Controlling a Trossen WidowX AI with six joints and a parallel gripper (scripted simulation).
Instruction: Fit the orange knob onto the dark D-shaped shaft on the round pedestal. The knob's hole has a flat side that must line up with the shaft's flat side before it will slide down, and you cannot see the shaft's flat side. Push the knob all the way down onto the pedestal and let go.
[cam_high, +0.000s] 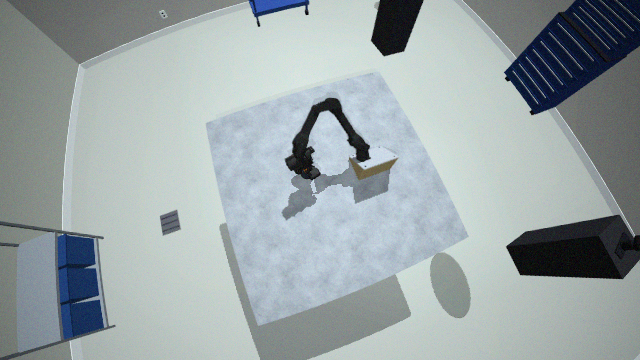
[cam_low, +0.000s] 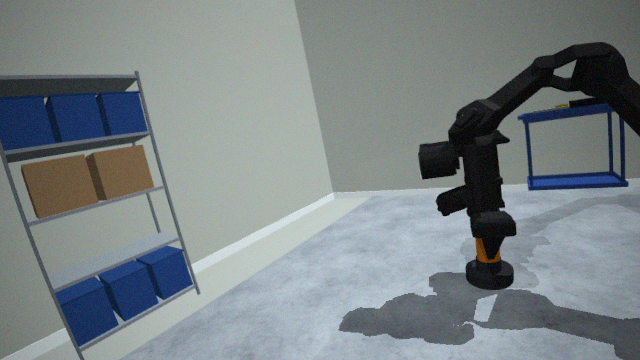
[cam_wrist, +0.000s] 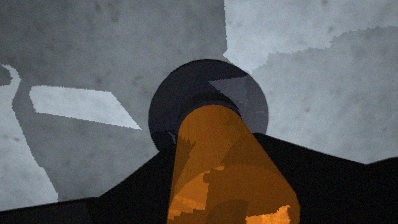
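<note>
Right now my gripper tip is 20 mm below the orange knob. From my gripper tip the other things lie so: pedestal 20 mm below.
</note>
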